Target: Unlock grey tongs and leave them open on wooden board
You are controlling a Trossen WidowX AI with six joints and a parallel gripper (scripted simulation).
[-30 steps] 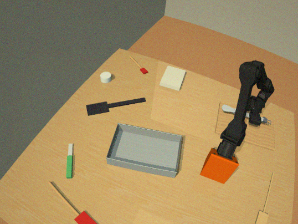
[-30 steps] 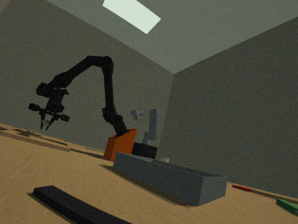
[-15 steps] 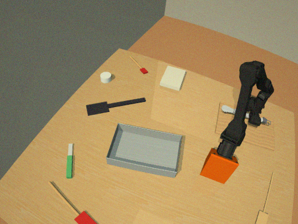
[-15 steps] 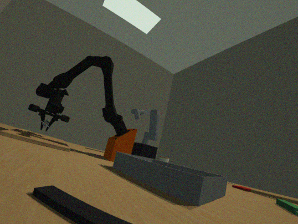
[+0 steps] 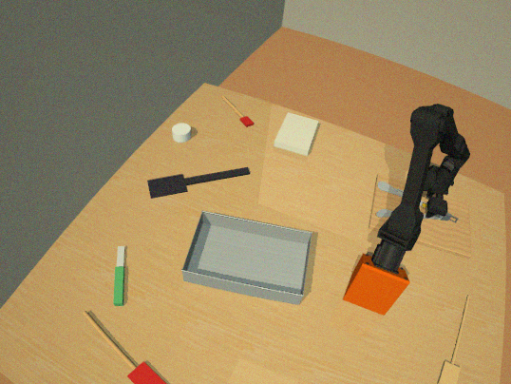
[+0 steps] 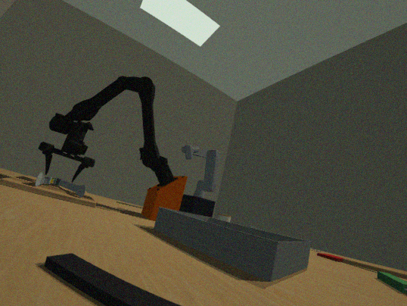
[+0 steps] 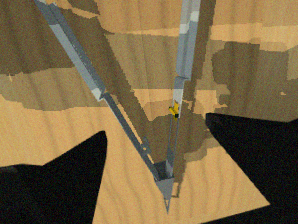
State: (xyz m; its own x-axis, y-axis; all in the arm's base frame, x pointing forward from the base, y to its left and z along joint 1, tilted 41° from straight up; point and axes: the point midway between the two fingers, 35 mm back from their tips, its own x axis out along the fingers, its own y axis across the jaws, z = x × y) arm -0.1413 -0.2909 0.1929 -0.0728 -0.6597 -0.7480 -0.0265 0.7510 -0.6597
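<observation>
The wooden board lies 40 mm below my gripper tip. The rest, counted from my gripper tip: grey roasting tin 470 mm ahead, 370 mm to the left, 20 mm below; black spatula 730 mm ahead, 160 mm to the left, 40 mm below; white block 490 mm ahead, 190 mm to the right, 30 mm below.
</observation>
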